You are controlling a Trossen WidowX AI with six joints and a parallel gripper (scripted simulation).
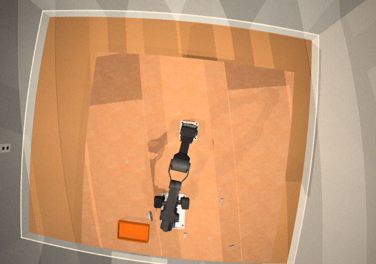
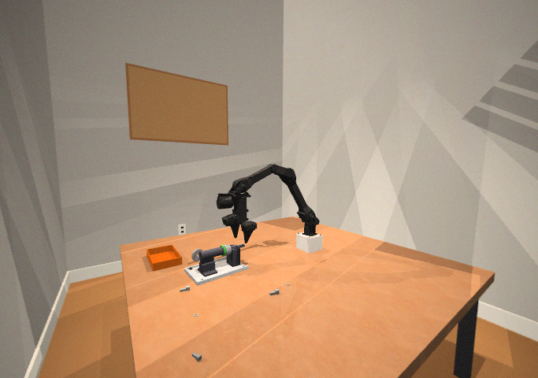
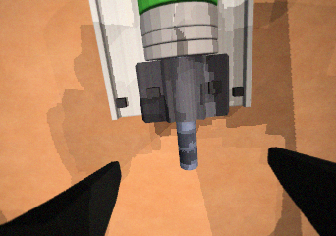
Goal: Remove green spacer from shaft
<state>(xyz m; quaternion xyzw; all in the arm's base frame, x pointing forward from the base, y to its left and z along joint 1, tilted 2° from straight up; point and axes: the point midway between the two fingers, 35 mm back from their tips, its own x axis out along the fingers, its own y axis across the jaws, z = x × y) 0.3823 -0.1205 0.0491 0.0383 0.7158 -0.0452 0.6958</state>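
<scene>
My gripper tip is now 5 cm short of the dark shaft, 3 cm above it and 1 cm to the left of it. From my gripper tip the other things lie so: grey spacer (6 cm ahead, 3 cm below, 1 cm to the right); then orange tray (28 cm to the right, 24 cm ahead, 10 cm below); then green spacer (9 cm ahead, 3 cm below, 1 cm to the right).
</scene>
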